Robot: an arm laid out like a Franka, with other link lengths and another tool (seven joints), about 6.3 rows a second.
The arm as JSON. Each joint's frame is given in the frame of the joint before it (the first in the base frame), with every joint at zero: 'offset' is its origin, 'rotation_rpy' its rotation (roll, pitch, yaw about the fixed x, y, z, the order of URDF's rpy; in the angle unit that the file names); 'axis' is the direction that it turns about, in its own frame. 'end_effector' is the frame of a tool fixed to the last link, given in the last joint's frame.
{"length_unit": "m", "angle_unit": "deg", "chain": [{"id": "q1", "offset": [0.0, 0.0, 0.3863], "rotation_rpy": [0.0, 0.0, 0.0], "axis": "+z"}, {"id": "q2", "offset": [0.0, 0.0, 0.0], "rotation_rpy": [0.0, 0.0, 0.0], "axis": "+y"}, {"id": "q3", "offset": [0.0, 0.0, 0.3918], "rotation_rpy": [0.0, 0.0, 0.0], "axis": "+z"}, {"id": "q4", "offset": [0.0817, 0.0, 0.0], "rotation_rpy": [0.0, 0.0, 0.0], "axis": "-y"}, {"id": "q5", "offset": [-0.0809, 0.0, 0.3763], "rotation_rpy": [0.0, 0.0, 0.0], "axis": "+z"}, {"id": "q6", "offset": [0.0, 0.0, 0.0], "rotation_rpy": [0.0, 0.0, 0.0], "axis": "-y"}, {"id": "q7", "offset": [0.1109, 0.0, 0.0], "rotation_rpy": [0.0, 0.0, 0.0], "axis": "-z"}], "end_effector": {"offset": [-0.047, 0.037, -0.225], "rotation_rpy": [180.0, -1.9, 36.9]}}
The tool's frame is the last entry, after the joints.
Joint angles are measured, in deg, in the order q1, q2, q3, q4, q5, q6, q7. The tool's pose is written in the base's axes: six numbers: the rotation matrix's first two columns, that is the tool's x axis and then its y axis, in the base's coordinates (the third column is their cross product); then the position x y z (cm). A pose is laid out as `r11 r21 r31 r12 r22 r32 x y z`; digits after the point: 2 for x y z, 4 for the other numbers.
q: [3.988 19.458 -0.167 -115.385 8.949 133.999 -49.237]
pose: 0.1111 0.9838 0.1406 0.9937 -0.1082 -0.0279 57.83 4.69 29.46
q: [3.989 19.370 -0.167 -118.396 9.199 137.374 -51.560]
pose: 0.0792 0.9871 0.1390 0.9968 -0.0777 -0.0159 56.89 4.25 27.87
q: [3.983 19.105 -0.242 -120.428 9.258 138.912 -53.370]
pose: 0.0531 0.9893 0.1360 0.9985 -0.0514 -0.0166 55.98 3.85 26.97
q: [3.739 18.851 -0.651 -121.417 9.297 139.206 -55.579]
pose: 0.0276 0.9907 0.1335 0.9995 -0.0252 -0.0201 55.44 2.93 26.61
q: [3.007 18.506 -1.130 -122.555 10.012 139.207 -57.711]
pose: 0.0225 0.9901 0.1388 0.9994 -0.0185 -0.0303 54.68 1.64 26.23
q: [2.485 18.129 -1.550 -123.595 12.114 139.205 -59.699]
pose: 0.0340 0.9866 0.1598 0.9989 -0.0282 -0.0386 53.96 0.91 25.94
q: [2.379 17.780 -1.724 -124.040 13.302 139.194 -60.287]
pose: 0.0448 0.9841 0.1721 0.9985 -0.0386 -0.0395 53.68 0.80 25.99
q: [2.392 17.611 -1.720 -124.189 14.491 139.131 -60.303]
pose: 0.0603 0.9809 0.1849 0.9977 -0.0536 -0.0408 53.58 1.05 26.06
